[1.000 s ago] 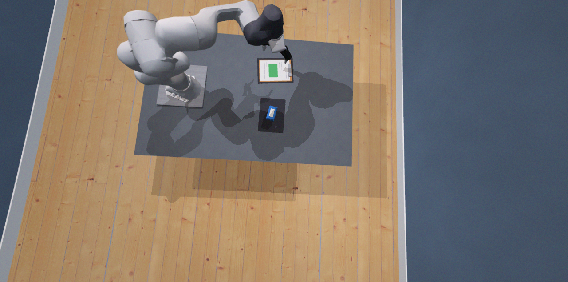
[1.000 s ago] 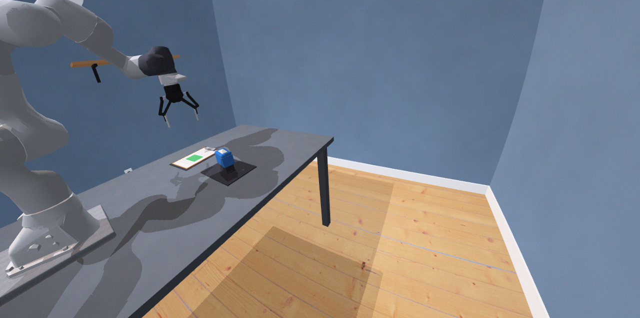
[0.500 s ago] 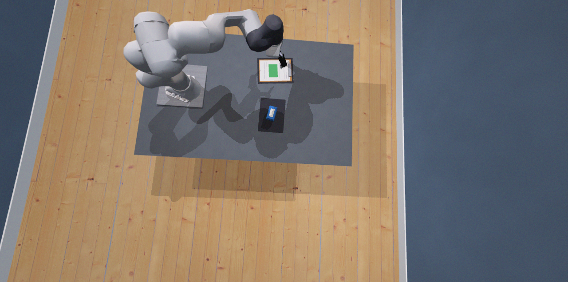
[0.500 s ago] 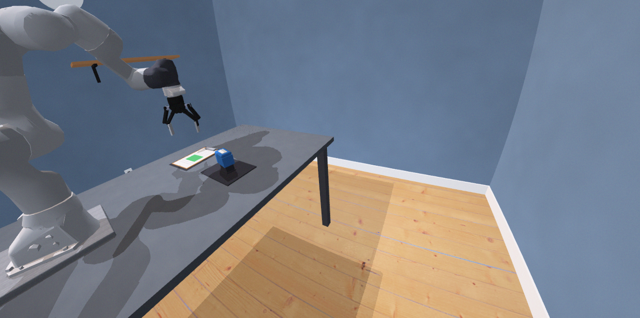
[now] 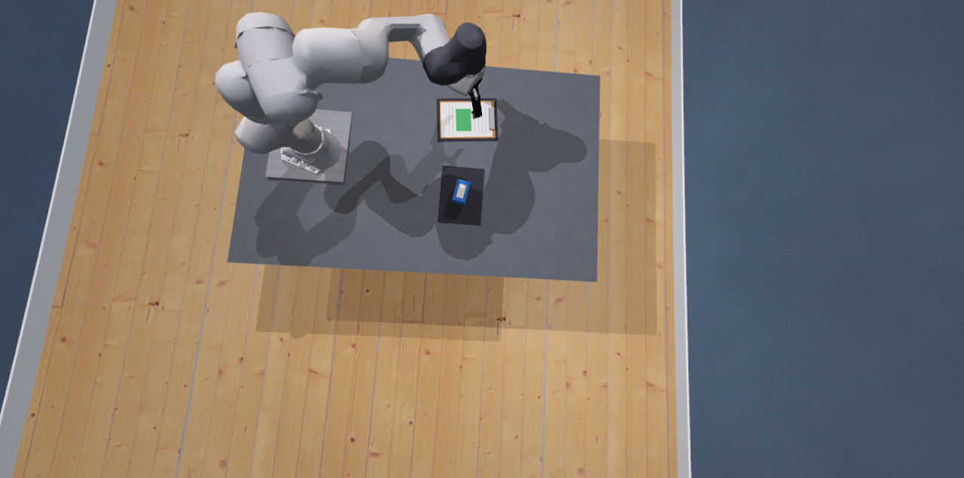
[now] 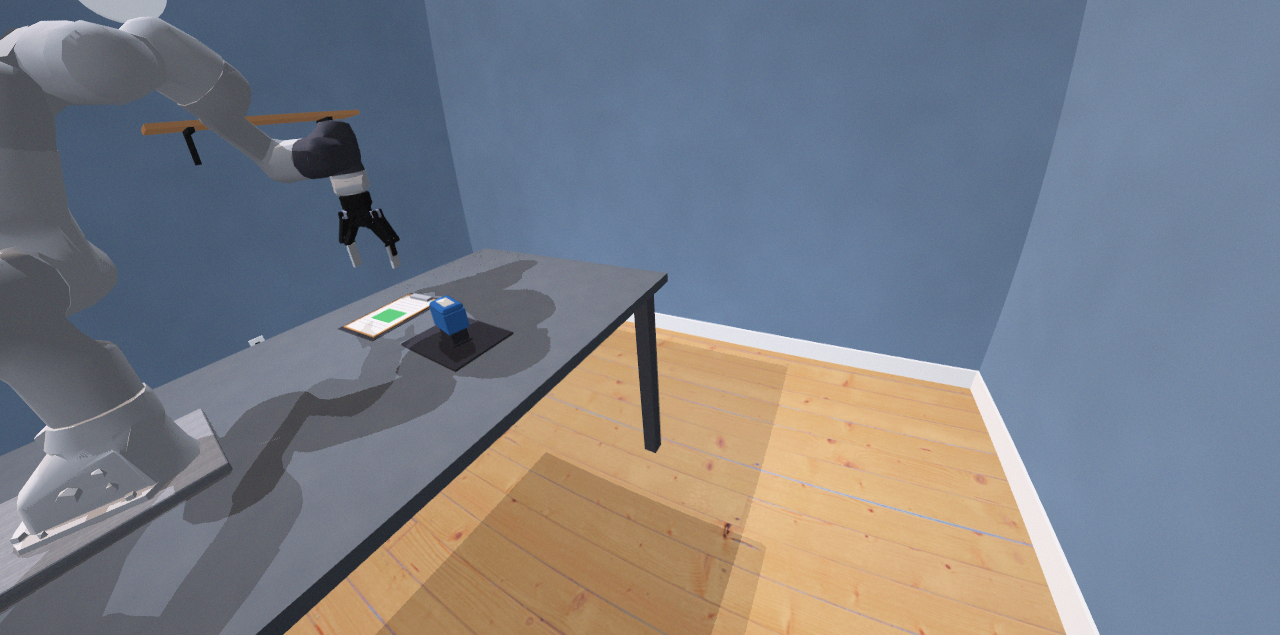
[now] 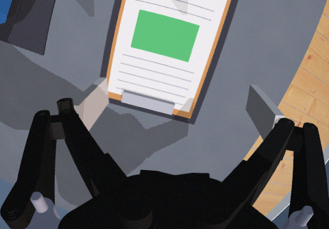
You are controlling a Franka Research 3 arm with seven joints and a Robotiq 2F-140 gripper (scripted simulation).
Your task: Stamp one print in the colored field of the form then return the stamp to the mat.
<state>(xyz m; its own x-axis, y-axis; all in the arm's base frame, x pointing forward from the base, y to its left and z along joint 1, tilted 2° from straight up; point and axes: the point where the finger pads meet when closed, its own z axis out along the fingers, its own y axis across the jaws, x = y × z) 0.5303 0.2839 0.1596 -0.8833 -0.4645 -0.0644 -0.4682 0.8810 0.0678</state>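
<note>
Now: the blue stamp 34 cm to the right of my hand, 10 cm below it and 4 cm ahead of it. The rest, counted from my hand: dark mat: 34 cm to the right, 15 cm below, 4 cm ahead; then form: 15 cm below, 2 cm to the right, 1 cm ahead.
</note>
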